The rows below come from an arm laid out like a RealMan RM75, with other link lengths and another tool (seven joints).
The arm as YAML. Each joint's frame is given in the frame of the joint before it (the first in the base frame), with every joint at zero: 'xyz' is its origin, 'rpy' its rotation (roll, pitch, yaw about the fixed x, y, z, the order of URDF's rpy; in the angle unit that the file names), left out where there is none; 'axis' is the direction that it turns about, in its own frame. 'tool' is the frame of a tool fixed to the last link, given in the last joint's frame.
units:
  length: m
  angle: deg
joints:
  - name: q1
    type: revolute
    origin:
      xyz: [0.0, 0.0, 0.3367]
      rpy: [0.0, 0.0, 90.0]
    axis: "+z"
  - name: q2
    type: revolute
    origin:
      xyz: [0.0, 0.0, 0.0]
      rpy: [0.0, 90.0, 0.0]
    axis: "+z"
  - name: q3
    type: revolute
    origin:
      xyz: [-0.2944, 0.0, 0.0]
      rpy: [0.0, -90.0, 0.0]
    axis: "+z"
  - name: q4
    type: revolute
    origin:
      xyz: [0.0, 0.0, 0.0]
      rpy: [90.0, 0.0, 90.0]
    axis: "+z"
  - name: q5
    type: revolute
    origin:
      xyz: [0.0, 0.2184, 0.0]
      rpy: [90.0, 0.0, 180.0]
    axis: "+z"
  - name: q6
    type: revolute
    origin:
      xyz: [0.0, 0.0, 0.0]
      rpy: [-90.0, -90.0, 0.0]
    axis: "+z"
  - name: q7
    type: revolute
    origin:
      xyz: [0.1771, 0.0, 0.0]
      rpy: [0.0, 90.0, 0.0]
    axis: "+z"
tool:
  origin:
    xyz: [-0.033, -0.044, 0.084]
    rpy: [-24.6, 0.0, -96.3]
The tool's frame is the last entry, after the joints.
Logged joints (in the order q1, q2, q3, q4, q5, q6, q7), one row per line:
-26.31, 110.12, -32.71, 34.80, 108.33, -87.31, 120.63
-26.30, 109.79, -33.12, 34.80, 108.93, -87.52, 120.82
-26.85, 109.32, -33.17, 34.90, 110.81, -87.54, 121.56
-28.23, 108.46, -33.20, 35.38, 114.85, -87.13, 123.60
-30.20, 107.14, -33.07, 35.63, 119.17, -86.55, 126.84
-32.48, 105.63, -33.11, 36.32, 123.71, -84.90, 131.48
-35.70, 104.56, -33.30, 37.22, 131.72, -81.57, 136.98
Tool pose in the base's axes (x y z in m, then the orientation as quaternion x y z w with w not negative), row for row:
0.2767, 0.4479, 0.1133, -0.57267, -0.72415, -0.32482, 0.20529
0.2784, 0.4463, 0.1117, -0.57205, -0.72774, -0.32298, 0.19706
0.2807, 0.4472, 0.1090, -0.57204, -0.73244, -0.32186, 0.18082
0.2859, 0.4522, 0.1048, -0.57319, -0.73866, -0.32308, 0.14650
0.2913, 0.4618, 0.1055, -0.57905, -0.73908, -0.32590, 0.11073
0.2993, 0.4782, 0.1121, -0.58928, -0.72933, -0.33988, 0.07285
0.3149, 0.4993, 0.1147, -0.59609, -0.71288, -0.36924, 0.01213
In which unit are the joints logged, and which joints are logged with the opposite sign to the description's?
The joints are logged in degrees. Opposite sign: q1, q4, q5.
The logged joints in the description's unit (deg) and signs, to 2 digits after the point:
26.31, 110.12, -32.71, -34.80, -108.33, -87.31, 120.63
26.30, 109.79, -33.12, -34.80, -108.93, -87.52, 120.82
26.85, 109.32, -33.17, -34.90, -110.81, -87.54, 121.56
28.23, 108.46, -33.20, -35.38, -114.85, -87.13, 123.60
30.20, 107.14, -33.07, -35.63, -119.17, -86.55, 126.84
32.48, 105.63, -33.11, -36.32, -123.71, -84.90, 131.48
35.70, 104.56, -33.30, -37.22, -131.72, -81.57, 136.98

